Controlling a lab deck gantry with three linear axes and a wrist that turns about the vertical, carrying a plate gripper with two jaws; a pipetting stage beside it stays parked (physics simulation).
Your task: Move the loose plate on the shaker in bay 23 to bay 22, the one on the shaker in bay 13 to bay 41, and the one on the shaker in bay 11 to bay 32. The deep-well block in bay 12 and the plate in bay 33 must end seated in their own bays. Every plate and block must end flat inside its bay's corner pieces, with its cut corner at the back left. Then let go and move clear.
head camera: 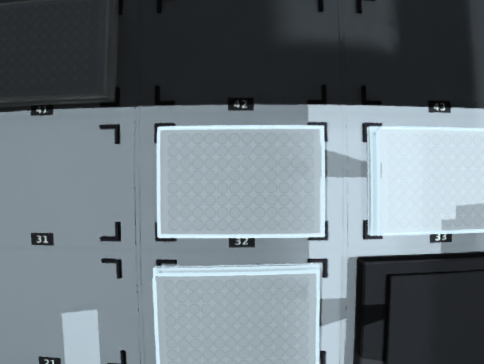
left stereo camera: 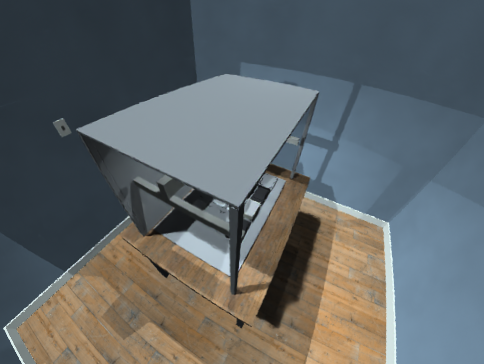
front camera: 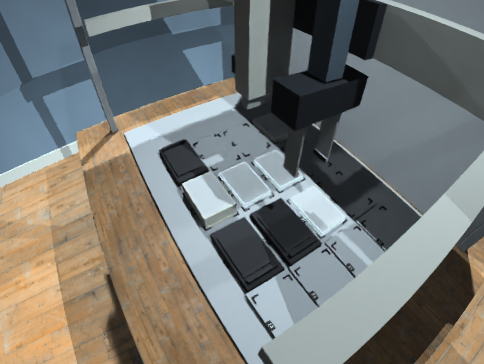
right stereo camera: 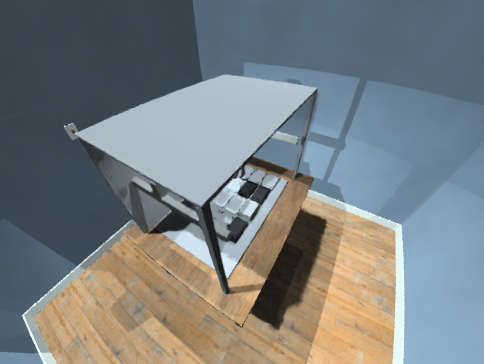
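Observation:
My gripper is open and empty, raised above the deck near bay 32. A clear plate lies flat inside the corner pieces of bay 32. Another plate lies in bay 22, looking slightly left of its corner marks in the head view. A shaded plate lies in bay 41. The plate in bay 33 and the cream deep-well block in bay 12 look seated. The black shakers in bay 11, bay 13 and bay 23 carry no plate. Cut corners are too small to tell.
A grey column stands at the back of the deck. A pale beam crosses the near right of the front view. A thin frame post stands at the left. The enclosure roof hides much of the deck in the stereo views.

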